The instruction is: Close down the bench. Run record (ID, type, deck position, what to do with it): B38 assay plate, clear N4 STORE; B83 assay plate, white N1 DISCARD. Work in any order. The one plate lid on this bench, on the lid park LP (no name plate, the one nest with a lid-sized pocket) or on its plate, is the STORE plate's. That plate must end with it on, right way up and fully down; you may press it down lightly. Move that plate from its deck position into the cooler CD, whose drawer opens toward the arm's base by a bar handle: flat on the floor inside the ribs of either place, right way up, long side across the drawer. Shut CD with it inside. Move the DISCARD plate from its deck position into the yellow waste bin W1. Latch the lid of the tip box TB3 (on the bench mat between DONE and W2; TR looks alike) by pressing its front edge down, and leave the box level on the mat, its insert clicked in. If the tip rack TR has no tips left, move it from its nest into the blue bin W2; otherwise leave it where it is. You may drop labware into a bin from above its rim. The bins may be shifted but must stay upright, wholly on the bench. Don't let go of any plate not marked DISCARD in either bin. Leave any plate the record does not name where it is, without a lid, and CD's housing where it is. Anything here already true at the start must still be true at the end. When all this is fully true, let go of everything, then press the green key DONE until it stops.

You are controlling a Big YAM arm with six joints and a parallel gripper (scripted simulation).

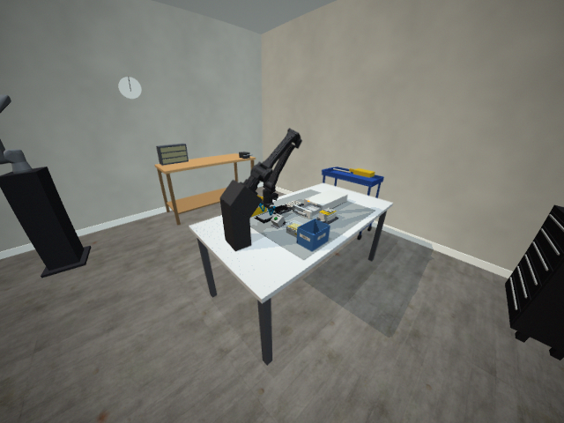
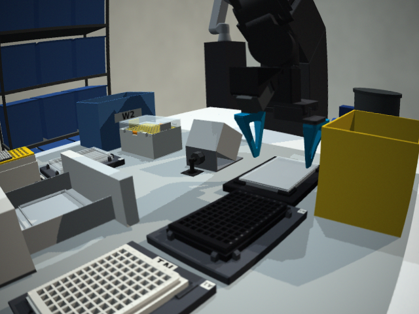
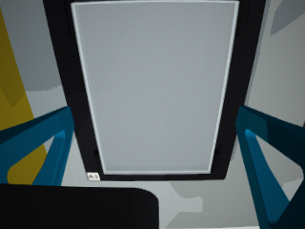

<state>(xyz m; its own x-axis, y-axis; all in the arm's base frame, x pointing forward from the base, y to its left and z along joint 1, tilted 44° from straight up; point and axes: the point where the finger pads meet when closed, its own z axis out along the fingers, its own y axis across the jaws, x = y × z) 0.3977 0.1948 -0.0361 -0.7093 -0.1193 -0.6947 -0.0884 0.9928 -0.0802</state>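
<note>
Right now the clear plate lid is 1 cm behind my hand and 3 cm below it. Round my hand: yellow bin W1: 3 cm behind, 16 cm to the left, 1 cm below; grey done key housing: 1 cm behind, 16 cm to the right, 1 cm above; black lid park: 1 cm behind, 4 cm below.
</note>
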